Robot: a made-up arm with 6 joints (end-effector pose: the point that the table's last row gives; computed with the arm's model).
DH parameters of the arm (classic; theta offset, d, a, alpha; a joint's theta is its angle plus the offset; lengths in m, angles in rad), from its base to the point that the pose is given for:
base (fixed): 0.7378 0 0.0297 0
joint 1: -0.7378 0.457 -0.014 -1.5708
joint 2: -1.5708 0 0.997 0
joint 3: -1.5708 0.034 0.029 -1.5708
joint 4: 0 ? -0.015 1.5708
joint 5: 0 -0.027 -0.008 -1.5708
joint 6: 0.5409 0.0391 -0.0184 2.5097
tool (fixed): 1.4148 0.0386 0 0
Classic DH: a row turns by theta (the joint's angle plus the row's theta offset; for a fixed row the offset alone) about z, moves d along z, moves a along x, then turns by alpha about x.
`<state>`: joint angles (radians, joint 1 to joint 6).
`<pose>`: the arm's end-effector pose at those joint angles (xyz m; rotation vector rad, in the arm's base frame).
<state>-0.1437 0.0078 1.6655 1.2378 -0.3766 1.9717</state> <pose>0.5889 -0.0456 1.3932 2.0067 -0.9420 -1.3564</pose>
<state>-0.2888 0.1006 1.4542 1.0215 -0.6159 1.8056</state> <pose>0.6584 -0.1560 1.4653 1.6305 -1.5456 -1.1741</pose>
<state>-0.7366 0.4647 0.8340 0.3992 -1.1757 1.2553</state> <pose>0.7562 -0.6173 1.5225 -0.1162 -2.5396 -0.7136</pose>
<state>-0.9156 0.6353 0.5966 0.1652 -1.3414 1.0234</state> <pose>0.7161 -0.8402 1.4705 -0.8913 -2.5638 -0.5381</pose>
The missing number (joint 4, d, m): 0.58
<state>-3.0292 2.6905 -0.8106 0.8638 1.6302 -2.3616</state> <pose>-0.9115 -0.1030 -0.6310 -0.9347 0.2302 -0.2023</pose>
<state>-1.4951 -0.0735 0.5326 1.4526 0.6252 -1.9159</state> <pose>0.1114 -0.1528 1.9517 -2.5456 -0.3450 -0.0602</pose>
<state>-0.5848 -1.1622 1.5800 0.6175 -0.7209 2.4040</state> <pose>-0.5624 0.4021 1.3813 1.8895 -2.2952 0.6372</pose>
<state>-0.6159 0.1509 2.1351 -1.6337 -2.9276 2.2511</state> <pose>0.5262 -0.3287 1.1249 1.7085 -0.8088 1.5604</pose>
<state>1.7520 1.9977 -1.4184 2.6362 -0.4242 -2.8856</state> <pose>-0.2865 1.1832 0.5512 0.2286 -1.9549 1.1303</pose>
